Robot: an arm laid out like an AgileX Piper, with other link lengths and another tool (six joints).
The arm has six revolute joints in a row. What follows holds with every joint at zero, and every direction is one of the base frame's. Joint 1 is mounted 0.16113 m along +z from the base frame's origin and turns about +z. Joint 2 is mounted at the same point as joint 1 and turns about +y. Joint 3 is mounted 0.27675 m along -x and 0.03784 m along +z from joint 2 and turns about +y. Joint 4 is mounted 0.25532 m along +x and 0.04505 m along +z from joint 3 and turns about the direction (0.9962, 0, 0.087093). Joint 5 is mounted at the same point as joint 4 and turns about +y. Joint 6 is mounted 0.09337 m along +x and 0.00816 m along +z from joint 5 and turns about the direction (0.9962, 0, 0.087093). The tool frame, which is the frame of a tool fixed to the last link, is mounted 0.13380 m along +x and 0.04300 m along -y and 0.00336 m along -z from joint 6; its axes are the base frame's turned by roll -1.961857, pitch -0.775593 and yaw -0.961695 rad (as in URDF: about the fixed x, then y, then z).
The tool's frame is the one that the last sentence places.
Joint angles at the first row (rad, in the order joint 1, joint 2, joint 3, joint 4, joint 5, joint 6):
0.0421, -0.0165, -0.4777, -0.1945, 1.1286, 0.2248
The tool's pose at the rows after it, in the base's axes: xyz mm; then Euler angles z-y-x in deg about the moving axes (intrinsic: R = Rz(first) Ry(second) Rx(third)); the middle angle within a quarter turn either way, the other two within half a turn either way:
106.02 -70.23 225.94 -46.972 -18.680 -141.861
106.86 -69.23 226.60 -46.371 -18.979 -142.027
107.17 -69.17 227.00 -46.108 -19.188 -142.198
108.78 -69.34 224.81 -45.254 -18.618 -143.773
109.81 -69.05 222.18 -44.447 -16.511 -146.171
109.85 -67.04 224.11 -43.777 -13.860 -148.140
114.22 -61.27 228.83 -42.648 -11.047 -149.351
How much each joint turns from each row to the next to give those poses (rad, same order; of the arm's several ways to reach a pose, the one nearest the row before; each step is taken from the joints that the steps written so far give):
0.0000, 0.0000, 0.0008, 0.0274, -0.0022, -0.0398
-0.0001, 0.0000, 0.0000, 0.0057, -0.0031, -0.0120
0.0001, 0.0001, 0.0000, 0.0006, -0.0012, -0.0060
0.0000, 0.0233, 0.0000, 0.0000, 0.0010, -0.0118
-0.0001, 0.0535, -0.0152, 0.0026, 0.0154, -0.0044
0.0001, 0.0652, -0.0379, 0.0113, 0.0287, -0.0015
0.0000, 0.0794, -0.0459, 0.0277, 0.0149, -0.0065

